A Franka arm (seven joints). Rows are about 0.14 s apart.
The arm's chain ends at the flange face. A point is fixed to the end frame.
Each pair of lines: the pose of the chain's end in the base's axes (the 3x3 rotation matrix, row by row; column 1 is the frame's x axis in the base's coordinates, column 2 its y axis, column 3 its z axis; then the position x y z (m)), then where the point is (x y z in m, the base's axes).
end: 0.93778 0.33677 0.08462; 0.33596 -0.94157 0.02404; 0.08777 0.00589 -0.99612; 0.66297 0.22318 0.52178
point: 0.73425 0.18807 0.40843
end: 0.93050 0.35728 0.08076; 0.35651 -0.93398 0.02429; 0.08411 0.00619 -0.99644; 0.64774 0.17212 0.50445
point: 0.71939 0.13839 0.39091
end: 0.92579 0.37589 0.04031; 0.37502 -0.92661 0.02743; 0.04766 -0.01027 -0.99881; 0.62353 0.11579 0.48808
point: 0.69124 0.08368 0.37169
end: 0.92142 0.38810 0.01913; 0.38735 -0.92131 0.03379; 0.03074 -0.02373 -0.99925; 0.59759 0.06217 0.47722
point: 0.66329 0.03167 0.35926
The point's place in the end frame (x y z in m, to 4 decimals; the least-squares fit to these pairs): 0.0451 0.0564 0.1181
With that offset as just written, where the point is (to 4 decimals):
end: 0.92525 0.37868 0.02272; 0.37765 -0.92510 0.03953; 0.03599 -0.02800 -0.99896; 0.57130 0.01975 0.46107
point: 0.6371 -0.0107 0.3431
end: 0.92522 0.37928 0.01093; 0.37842 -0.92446 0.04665; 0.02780 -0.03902 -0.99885; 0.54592 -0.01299 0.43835
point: 0.6103 -0.0426 0.3194
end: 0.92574 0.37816 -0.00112; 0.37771 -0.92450 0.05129; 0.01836 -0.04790 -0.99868; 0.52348 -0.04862 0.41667
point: 0.5864 -0.0777 0.2969
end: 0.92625 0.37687 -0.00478; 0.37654 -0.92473 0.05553; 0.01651 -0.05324 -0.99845; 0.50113 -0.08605 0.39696
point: 0.5636 -0.1147 0.2768
